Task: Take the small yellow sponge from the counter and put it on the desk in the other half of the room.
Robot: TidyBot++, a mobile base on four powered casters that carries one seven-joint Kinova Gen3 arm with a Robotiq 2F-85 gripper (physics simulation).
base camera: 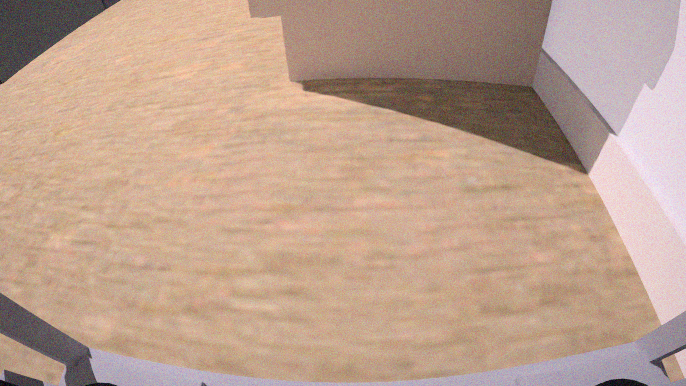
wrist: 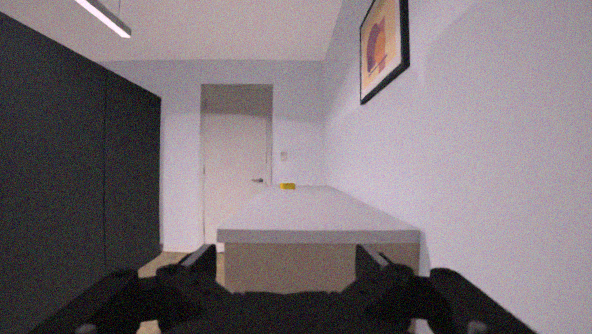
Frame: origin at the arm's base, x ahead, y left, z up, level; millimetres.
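Seen in the pictures: gripper, fingertip midpoint: (wrist: pixel 286 260).
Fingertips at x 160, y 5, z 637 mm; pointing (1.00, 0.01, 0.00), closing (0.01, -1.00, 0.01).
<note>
A point is followed by its place in that frame.
The small yellow sponge (wrist: pixel 287 186) @[x 2056, y 16, z 535 mm] lies toward the far end of the counter (wrist: pixel 320 236) @[x 730, y -88, z 495 mm] in the wrist view, near its left edge. The counter has a pale top and a light brown body and stands along the right wall. In the base camera view the lower body of the counter (base camera: pixel 415 40) @[x 729, y -115, z -310 mm] shows at the top. My gripper (wrist: pixel 286 260) @[x 160, y 5, z 637 mm] is open with nothing between its fingers, and it is at a distance from the counter's near end. The sponge does not show in the base camera view. The desk does not show in either view.
A tall dark cabinet (wrist: pixel 55 150) @[x 1604, y 1570, z 783 mm] stands along the left side. A white door (wrist: pixel 232 150) @[x 3127, y 707, z 886 mm] is in the far wall. A framed picture (wrist: pixel 382 45) @[x 1026, y -380, z 1209 mm] hangs on the right wall. The right wall's pale baseboard (base camera: pixel 625 220) @[x 338, y -386, z -374 mm] runs close along the right of the wooden floor (base camera: pixel 300 225) @[x 374, y 72, z -397 mm].
</note>
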